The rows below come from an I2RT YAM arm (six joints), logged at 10 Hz.
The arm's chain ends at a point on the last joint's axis. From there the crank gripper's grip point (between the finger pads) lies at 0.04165 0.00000 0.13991 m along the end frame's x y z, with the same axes.
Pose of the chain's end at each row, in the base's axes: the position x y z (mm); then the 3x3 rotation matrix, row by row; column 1 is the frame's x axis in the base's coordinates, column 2 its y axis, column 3 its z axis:
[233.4 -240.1 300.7], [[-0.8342 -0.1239 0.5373], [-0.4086 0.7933 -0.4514], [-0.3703 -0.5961 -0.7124]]
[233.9 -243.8 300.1], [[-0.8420 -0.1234 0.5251], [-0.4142 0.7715 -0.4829], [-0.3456 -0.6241 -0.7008]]
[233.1 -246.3 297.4], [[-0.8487 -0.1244 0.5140], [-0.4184 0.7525 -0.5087], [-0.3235 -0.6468 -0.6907]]
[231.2 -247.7 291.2], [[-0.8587 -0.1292 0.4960], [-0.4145 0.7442 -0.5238], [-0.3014 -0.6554 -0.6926]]
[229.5 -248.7 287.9], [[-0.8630 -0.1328 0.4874], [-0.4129 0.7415 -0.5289], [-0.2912 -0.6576 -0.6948]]
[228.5 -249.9 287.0], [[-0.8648 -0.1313 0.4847], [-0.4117 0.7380 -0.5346], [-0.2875 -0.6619 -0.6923]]
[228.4 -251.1 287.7], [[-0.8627 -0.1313 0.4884], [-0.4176 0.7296 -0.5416], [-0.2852 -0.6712 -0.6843]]
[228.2 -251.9 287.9], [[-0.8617 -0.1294 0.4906], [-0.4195 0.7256 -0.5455], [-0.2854 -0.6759 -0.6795]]
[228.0 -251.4 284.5], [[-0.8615 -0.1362 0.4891], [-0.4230 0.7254 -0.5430], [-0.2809 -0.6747 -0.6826]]
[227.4 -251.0 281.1], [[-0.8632 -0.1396 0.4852], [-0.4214 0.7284 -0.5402], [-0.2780 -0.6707 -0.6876]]
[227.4 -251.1 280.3], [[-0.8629 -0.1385 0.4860], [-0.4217 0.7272 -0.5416], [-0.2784 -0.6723 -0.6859]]
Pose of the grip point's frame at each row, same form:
[273.8 -320.3 185.6], [[-0.8342 -0.1239 0.5373], [-0.4086 0.7933 -0.4514], [-0.3703 -0.5961 -0.7124]]
[272.3 -328.6 187.7], [[-0.8420 -0.1234 0.5251], [-0.4142 0.7715 -0.4829], [-0.3456 -0.6241 -0.7008]]
[269.7 -334.9 187.3], [[-0.8487 -0.1244 0.5140], [-0.4184 0.7525 -0.5087], [-0.3235 -0.6468 -0.6907]]
[264.8 -338.2 181.7], [[-0.8587 -0.1292 0.4960], [-0.4145 0.7442 -0.5238], [-0.3014 -0.6554 -0.6926]]
[261.7 -339.9 178.6], [[-0.8630 -0.1328 0.4874], [-0.4129 0.7415 -0.5289], [-0.2912 -0.6576 -0.6948]]
[260.3 -341.8 178.2], [[-0.8648 -0.1313 0.4847], [-0.4117 0.7380 -0.5346], [-0.2875 -0.6619 -0.6923]]
[260.8 -344.3 180.1], [[-0.8627 -0.1313 0.4884], [-0.4176 0.7296 -0.5416], [-0.2852 -0.6712 -0.6843]]
[261.0 -345.7 180.9], [[-0.8617 -0.1294 0.4906], [-0.4195 0.7256 -0.5455], [-0.2854 -0.6759 -0.6795]]
[260.5 -345.0 177.3], [[-0.8615 -0.1362 0.4891], [-0.4230 0.7254 -0.5430], [-0.2809 -0.6747 -0.6826]]
[259.3 -344.1 173.3], [[-0.8632 -0.1396 0.4852], [-0.4214 0.7284 -0.5402], [-0.2780 -0.6707 -0.6876]]
[259.5 -344.4 172.7], [[-0.8629 -0.1385 0.4860], [-0.4217 0.7272 -0.5416], [-0.2784 -0.6723 -0.6859]]

